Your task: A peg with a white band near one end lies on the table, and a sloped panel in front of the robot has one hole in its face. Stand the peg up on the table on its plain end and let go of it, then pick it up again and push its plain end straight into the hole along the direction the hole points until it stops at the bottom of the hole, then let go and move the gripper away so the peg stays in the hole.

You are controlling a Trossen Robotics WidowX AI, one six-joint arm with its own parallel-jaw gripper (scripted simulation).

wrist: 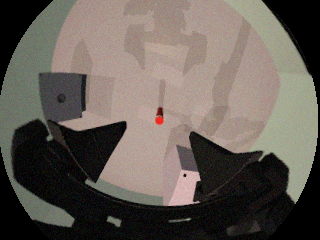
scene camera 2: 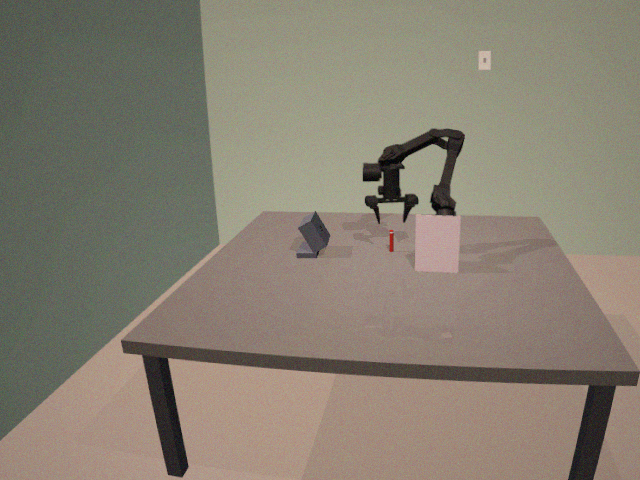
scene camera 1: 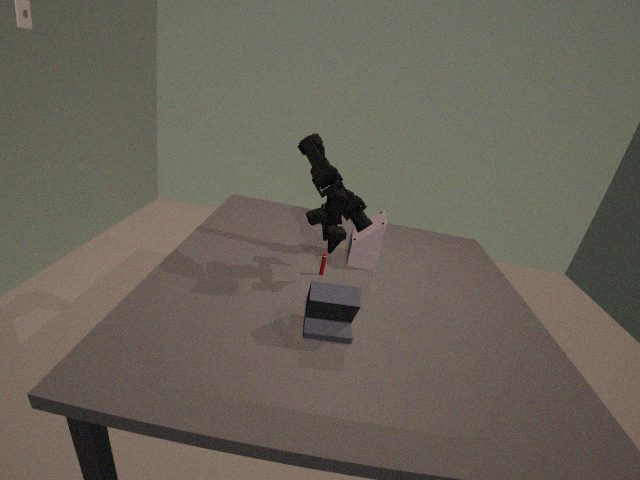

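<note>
Through scene camera 1 I see my gripper point(scene camera 1: 326, 246), open and holding nothing, and a blue-grey sloped panel point(scene camera 1: 325, 301). The wrist view shows my gripper point(wrist: 158, 129) too, along with the blue-grey sloped panel point(wrist: 54, 84). In scene camera 2, I find my gripper point(scene camera 2: 391, 223) again, and the blue-grey sloped panel point(scene camera 2: 309, 227) as well.
</note>
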